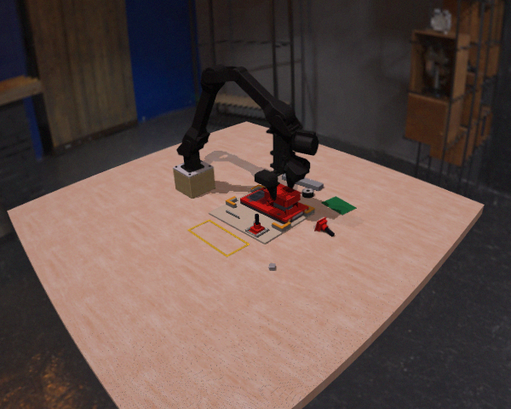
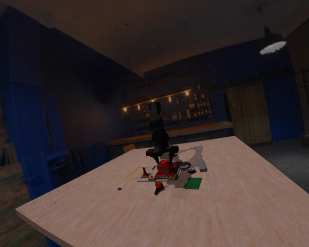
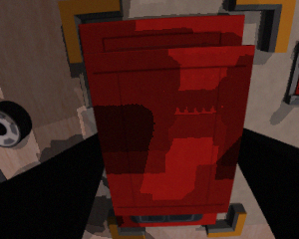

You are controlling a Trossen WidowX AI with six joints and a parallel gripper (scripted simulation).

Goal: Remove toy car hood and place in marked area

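The beige baseplate lies 5 cm below my gripper tip, 4 cm to the right of it and 4 cm behind it. From my gripper tip the other things lie so: black wheel (14 cm to the left, 5 cm below, 3 cm behind); red hood (right at my gripper tip); green plate (17 cm to the left, 9 cm ahead, 6 cm below).
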